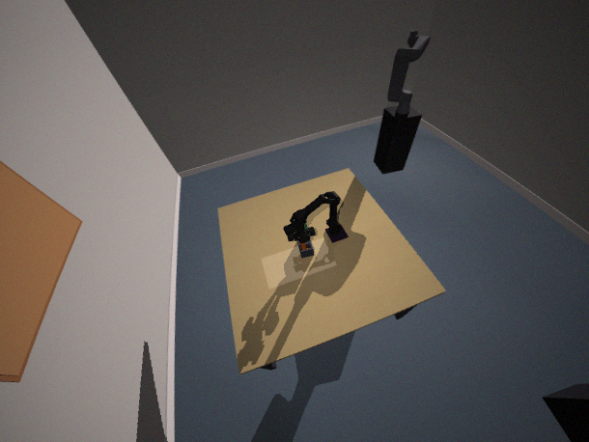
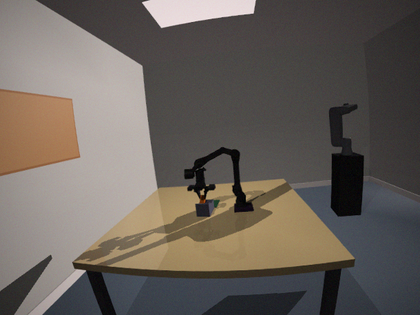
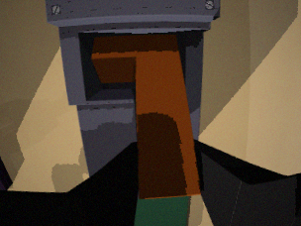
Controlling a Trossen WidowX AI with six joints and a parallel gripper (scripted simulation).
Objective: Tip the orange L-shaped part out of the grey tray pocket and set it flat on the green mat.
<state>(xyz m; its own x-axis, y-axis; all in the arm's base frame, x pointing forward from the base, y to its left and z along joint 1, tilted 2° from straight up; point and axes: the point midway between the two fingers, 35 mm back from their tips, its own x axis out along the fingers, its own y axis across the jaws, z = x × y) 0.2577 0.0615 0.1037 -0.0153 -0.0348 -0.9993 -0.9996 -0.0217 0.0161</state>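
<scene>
My gripper tip is 15 cm to the left of the green mat, 10 cm above it and 1 cm past it. Also, from my gripper tip: orange L-shaped part (3 cm to the left, 3 cm below, 2 cm behind).
</scene>
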